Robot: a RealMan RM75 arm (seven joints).
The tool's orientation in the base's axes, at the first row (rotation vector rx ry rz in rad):
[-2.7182, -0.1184, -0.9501]
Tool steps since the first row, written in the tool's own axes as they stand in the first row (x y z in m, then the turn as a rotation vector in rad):
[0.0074, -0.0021, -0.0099, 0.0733, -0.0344, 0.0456]
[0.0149, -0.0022, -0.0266, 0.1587, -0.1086, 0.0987]
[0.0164, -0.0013, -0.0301, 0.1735, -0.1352, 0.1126]
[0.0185, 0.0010, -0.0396, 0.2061, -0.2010, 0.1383]
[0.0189, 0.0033, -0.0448, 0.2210, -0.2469, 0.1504]
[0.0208, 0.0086, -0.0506, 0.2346, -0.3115, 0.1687]
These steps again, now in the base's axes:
[-0.0005, -0.0007, 0.0125, 0.0793, 0.0448, 0.0187]
[-0.0047, -0.0052, 0.0298, 0.1661, 0.1298, 0.0478]
[-0.0055, -0.0070, 0.0331, 0.1818, 0.1590, 0.0523]
[-0.0092, -0.0118, 0.0411, 0.2121, 0.2290, 0.0674]
[-0.0116, -0.0154, 0.0448, 0.2237, 0.2764, 0.0775]
[-0.0127, -0.0221, 0.0492, 0.2349, 0.3434, 0.0861]

